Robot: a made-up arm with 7 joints. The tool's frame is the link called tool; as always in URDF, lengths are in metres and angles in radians. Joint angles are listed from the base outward.
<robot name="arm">
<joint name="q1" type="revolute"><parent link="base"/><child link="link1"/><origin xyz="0.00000 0.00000 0.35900" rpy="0.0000 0.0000 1.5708"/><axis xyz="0 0 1"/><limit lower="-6.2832" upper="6.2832"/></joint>
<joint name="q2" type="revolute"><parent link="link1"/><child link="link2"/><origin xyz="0.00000 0.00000 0.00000" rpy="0.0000 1.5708 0.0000"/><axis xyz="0 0 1"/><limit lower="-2.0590" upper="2.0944"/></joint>
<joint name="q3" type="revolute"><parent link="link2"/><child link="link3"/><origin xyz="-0.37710 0.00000 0.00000" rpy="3.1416 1.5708 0.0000"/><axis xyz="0 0 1"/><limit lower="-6.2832" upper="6.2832"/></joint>
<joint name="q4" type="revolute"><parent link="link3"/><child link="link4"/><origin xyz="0.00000 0.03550 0.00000" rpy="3.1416 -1.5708 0.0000"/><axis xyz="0 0 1"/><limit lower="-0.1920" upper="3.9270"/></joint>
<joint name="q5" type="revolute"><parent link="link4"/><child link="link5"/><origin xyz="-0.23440 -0.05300 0.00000" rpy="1.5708 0.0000 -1.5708"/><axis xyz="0 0 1"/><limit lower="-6.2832" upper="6.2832"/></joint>
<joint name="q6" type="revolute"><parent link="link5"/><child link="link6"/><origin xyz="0.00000 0.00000 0.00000" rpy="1.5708 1.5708 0.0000"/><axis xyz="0 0 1"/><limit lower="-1.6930" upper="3.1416"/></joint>
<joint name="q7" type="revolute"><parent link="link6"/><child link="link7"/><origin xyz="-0.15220 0.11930 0.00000" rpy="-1.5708 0.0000 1.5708"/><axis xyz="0 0 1"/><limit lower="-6.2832" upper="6.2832"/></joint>
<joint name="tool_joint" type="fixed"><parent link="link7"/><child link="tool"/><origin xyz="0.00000 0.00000 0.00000" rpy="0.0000 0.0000 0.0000"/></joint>
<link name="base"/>
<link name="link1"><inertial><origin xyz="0.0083 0.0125 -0.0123"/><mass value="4.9"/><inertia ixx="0.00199" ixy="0" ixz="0" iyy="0.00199" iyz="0" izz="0.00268"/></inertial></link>
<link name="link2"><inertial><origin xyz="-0.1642 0.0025 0.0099"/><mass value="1.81"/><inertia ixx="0.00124" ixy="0" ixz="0" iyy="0.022" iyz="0" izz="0.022"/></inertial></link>
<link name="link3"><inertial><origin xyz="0.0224 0.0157 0.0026"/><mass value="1.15"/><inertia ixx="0.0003" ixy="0" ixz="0" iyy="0.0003" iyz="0" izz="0.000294"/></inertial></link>
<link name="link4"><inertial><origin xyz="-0.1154 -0.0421 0.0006"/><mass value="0.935"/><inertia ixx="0.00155" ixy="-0.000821" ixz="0" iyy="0.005" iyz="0" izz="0.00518"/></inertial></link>
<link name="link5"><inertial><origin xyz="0.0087 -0.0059 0.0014"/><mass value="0.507"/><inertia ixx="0.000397" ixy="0" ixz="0" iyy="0.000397" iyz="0" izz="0.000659"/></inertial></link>
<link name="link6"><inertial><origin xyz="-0.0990 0.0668 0.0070"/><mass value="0.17"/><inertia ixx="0.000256" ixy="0.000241" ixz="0" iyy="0.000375" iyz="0" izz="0.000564"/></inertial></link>
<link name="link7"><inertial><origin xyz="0.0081 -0.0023 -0.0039"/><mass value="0.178"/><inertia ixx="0.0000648" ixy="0" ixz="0" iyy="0.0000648" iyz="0" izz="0.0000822"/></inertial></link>
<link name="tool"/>
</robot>
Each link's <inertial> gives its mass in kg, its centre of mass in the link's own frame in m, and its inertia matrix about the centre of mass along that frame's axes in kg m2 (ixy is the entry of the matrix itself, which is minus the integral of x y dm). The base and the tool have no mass. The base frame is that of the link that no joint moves.
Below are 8 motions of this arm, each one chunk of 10 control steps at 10 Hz.
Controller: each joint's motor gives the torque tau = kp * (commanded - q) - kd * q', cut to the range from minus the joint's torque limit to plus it. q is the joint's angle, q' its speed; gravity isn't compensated. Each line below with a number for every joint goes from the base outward.
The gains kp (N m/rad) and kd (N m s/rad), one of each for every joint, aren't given. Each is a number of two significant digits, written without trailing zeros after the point. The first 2 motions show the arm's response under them.
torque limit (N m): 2.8 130 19 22 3.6 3.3 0.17
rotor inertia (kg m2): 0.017 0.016 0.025 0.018 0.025 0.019 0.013
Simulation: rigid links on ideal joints. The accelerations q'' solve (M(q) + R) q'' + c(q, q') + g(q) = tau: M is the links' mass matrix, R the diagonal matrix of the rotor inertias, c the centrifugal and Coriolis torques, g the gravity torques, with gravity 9.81 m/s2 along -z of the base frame. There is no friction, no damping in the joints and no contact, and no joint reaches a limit. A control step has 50 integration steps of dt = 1/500 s. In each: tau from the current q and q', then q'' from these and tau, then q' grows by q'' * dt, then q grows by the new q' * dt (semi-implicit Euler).
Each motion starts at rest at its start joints. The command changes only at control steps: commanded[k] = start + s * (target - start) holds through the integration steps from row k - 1 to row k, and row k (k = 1, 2, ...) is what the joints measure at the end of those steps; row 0 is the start. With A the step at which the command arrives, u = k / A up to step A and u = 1 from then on. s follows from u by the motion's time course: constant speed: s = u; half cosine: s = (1 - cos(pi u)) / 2; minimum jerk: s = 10 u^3 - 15 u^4 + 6 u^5; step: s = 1 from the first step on.
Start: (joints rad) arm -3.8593 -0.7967 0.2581 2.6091 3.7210 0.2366 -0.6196
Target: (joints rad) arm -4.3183 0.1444 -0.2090 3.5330 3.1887 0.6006 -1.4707
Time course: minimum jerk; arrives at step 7
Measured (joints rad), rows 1 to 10:
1: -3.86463 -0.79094 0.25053 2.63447 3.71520 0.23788 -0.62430
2: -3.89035 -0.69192 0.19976 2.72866 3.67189 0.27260 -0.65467
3: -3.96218 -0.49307 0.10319 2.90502 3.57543 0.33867 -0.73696
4: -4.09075 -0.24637 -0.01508 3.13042 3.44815 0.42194 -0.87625
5: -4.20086 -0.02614 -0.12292 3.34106 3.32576 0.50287 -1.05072
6: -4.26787 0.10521 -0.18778 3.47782 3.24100 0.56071 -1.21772
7: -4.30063 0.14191 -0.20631 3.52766 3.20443 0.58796 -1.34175
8: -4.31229 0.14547 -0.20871 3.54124 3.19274 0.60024 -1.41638
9: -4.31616 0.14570 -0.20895 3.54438 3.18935 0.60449 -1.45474
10: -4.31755 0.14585 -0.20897 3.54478 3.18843 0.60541 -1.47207
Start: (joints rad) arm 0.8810 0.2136 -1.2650 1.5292 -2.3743 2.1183 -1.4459
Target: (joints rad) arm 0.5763 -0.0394 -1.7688 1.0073 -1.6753 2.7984 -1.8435
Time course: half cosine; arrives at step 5
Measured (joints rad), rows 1 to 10:
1: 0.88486 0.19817 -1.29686 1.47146 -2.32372 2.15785 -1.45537
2: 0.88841 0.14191 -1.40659 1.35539 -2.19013 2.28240 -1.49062
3: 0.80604 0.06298 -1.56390 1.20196 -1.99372 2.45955 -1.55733
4: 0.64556 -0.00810 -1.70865 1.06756 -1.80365 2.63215 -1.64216
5: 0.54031 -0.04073 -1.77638 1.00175 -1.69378 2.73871 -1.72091
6: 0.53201 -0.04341 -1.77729 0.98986 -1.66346 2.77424 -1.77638
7: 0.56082 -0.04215 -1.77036 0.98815 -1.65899 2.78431 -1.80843
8: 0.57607 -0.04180 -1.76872 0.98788 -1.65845 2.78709 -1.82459
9: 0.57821 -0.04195 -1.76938 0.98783 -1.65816 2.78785 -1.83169
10: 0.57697 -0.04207 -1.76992 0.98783 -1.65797 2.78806 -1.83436
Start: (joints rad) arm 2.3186 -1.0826 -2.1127 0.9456 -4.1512 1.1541 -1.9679
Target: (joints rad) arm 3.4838 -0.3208 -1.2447 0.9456 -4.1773 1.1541 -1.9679
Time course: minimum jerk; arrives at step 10
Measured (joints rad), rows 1 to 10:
1: 2.32307 -1.09163 -2.12948 0.93982 -4.14779 1.14019 -1.96537
2: 2.32997 -1.06064 -2.09509 0.93925 -4.14608 1.13371 -1.95965
3: 2.36414 -0.98647 -2.00936 0.94064 -4.14716 1.13461 -1.95550
4: 2.44361 -0.87395 -1.87862 0.94170 -4.15037 1.13703 -1.95342
5: 2.59219 -0.73781 -1.72234 0.94263 -4.15443 1.13893 -1.95288
6: 2.84828 -0.59878 -1.56399 0.94257 -4.15847 1.13808 -1.95251
7: 3.19317 -0.47576 -1.42149 0.93833 -4.16527 1.13639 -1.95148
8: 3.52735 -0.38565 -1.31604 0.93082 -4.17462 1.13733 -1.95204
9: 3.80141 -0.33799 -1.26025 0.92458 -4.18181 1.13927 -1.95510
10: 3.96596 -0.32429 -1.24350 0.92086 -4.18631 1.14167 -1.95967

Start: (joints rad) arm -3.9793 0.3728 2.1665 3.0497 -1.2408 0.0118 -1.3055
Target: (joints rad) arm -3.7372 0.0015 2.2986 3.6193 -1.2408 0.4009 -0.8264
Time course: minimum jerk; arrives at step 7
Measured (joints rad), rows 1 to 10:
1: -3.97472 0.37270 2.16894 3.06768 -1.23878 0.01228 -1.30388
2: -3.95730 0.33345 2.18332 3.12729 -1.23628 0.04363 -1.28874
3: -3.91754 0.25447 2.21030 3.24055 -1.23597 0.11122 -1.24386
4: -3.86438 0.15704 2.24325 3.38464 -1.23586 0.20191 -1.16551
5: -3.81257 0.07084 2.27268 3.51733 -1.23560 0.29000 -1.06701
6: -3.77363 0.01951 2.29100 3.60113 -1.23546 0.35141 -0.97237
7: -3.75264 0.00505 2.29714 3.62945 -1.23554 0.37867 -0.90242
8: -3.74252 0.00339 2.29854 3.63536 -1.23566 0.38814 -0.86124
9: -3.73867 0.00319 2.29873 3.63647 -1.23582 0.39109 -0.84054
10: -3.73760 0.00311 2.29868 3.63663 -1.23594 0.39185 -0.83128

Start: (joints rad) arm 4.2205 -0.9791 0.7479 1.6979 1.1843 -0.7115 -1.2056
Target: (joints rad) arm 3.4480 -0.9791 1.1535 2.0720 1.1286 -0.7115 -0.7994
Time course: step
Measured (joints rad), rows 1 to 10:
1: 4.17313 -0.99579 1.10276 1.99211 1.15799 -0.71330 -1.13523
2: 4.07227 -1.00328 1.16945 2.06243 1.11431 -0.71694 -1.00846
3: 3.92702 -0.99912 1.16932 2.07321 1.11678 -0.72191 -0.90971
4: 3.72719 -0.99938 1.17093 2.07535 1.11717 -0.72253 -0.85154
5: 3.51476 -0.99891 1.17509 2.06945 1.11894 -0.71768 -0.82355
6: 3.35017 -0.99756 1.17521 2.06566 1.12330 -0.71485 -0.81234
7: 3.24129 -0.99665 1.17425 2.06440 1.12607 -0.71480 -0.80805
8: 3.18925 -0.99614 1.17363 2.06386 1.12765 -0.71519 -0.80640
9: 3.19436 -0.99597 1.17342 2.06367 1.12836 -0.71543 -0.80576
10: 3.25660 -0.99615 1.17360 2.06389 1.12829 -0.71538 -0.80556

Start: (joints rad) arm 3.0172 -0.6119 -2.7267 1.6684 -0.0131 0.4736 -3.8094
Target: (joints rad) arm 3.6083 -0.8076 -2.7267 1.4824 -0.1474 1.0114 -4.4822
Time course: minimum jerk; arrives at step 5
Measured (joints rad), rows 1 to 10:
1: 3.02556 -0.63631 -2.73485 1.63963 -0.01794 0.50700 -3.81820
2: 3.06400 -0.68511 -2.74339 1.59432 -0.04212 0.61264 -3.87125
3: 3.14718 -0.75483 -2.74664 1.53086 -0.08435 0.77895 -3.99114
4: 3.28118 -0.80909 -2.74704 1.48100 -0.12337 0.92749 -4.15608
5: 3.45716 -0.82574 -2.74036 1.46594 -0.14214 0.99323 -4.30214
6: 3.61749 -0.82668 -2.72970 1.46431 -0.14642 1.01006 -4.39776
7: 3.73060 -0.82624 -2.72737 1.46351 -0.14732 1.01515 -4.44925
8: 3.79206 -0.82602 -2.72714 1.46273 -0.14766 1.01742 -4.47332
9: 3.80108 -0.82591 -2.72710 1.46237 -0.14777 1.01838 -4.48322
10: 3.75834 -0.82593 -2.72777 1.46256 -0.14783 1.01852 -4.48678

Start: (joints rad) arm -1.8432 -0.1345 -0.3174 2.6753 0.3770 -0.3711 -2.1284
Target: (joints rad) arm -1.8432 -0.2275 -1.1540 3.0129 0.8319 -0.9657 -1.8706
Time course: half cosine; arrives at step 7
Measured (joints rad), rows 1 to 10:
1: -1.84242 -0.14025 -0.35341 2.68946 0.39405 -0.40001 -2.12618
2: -1.84194 -0.15337 -0.45795 2.73145 0.44253 -0.46695 -2.11463
3: -1.84195 -0.17306 -0.61662 2.79654 0.52090 -0.57232 -2.08835
4: -1.84312 -0.19523 -0.79864 2.87199 0.61541 -0.69906 -2.04760
5: -1.84581 -0.21506 -0.96836 2.94249 0.70748 -0.82247 -1.99793
6: -1.84908 -0.22870 -1.09212 2.99422 0.77946 -0.91837 -1.94822
7: -1.85104 -0.23392 -1.14557 3.01737 0.81804 -0.96852 -1.90805
8: -1.84886 -0.23410 -1.15322 3.02099 0.83106 -0.98311 -1.88268
9: -1.84498 -0.23389 -1.15415 3.02106 0.83553 -0.98661 -1.86980
10: -1.84338 -0.23386 -1.15429 3.02105 0.83684 -0.98751 -1.86408

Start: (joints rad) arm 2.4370 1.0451 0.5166 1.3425 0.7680 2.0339 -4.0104
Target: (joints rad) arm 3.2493 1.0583 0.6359 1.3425 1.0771 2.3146 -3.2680
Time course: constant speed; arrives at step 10
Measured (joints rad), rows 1 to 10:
1: 2.45241 1.06248 0.51096 1.33480 0.77961 2.03959 -3.99587
2: 2.49553 1.06620 0.51971 1.33384 0.80361 2.06000 -3.95910
3: 2.57069 1.06762 0.53229 1.33416 0.83390 2.08636 -3.90407
4: 2.66858 1.06899 0.54559 1.33417 0.86510 2.11388 -3.83845
5: 2.77552 1.07033 0.55892 1.33394 0.89627 2.14173 -3.76764
6: 2.87991 1.07163 0.57174 1.33358 0.92722 2.16978 -3.69453
7: 2.97519 1.07292 0.58385 1.33327 0.95801 2.19801 -3.62048
8: 3.06012 1.07421 0.59538 1.33308 0.98878 2.22638 -3.54604
9: 3.13724 1.07551 0.60658 1.33304 1.01966 2.25488 -3.47141
10: 3.21070 1.07683 0.61771 1.33308 1.05067 2.28345 -3.39668

